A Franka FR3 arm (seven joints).
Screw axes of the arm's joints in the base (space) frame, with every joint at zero. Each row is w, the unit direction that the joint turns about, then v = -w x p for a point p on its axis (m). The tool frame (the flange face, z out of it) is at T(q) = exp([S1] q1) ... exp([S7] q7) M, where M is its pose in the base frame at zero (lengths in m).
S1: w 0 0 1 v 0 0 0
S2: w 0 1 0 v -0.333 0 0
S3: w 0 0 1 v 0 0 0
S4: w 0 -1 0 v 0.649 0 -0.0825
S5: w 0 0 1 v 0 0 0
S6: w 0 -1 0 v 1.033 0 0
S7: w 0 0 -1 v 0 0.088 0
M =
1 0 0 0.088
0 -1 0 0
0 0 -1 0.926
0 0 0 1
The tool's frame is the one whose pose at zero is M.
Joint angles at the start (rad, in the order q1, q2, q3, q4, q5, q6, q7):
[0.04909 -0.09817 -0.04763 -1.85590 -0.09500 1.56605 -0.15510]
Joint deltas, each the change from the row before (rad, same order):
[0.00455 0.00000 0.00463 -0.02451 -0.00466 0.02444 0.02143]
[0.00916 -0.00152 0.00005 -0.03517 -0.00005 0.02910 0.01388]
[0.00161 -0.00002 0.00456 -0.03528 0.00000 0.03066 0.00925]
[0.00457 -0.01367 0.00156 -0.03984 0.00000 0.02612 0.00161]
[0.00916 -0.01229 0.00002 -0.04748 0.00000 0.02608 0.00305]
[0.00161 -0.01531 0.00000 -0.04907 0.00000 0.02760 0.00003]
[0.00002 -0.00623 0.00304 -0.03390 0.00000 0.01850 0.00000]
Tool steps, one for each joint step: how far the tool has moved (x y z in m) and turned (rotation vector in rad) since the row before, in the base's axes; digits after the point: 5 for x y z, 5 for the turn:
[0.00020 0.00453 -0.00958 -0.00860 -0.00189 -0.00854]
[-0.00123 0.00498 -0.01345 -0.00205 0.00333 -0.00149]
[-0.00128 0.00352 -0.01413 -0.00156 0.00380 0.00009]
[-0.00528 0.00320 -0.00960 0.00078 0.00004 0.00709]
[-0.00671 0.00461 -0.01380 0.00032 0.00897 0.00876]
[-0.00768 0.00077 -0.01292 0.00125 0.00635 0.00426]
[-0.00512 0.00154 -0.01105 0.00007 0.00925 0.00481]

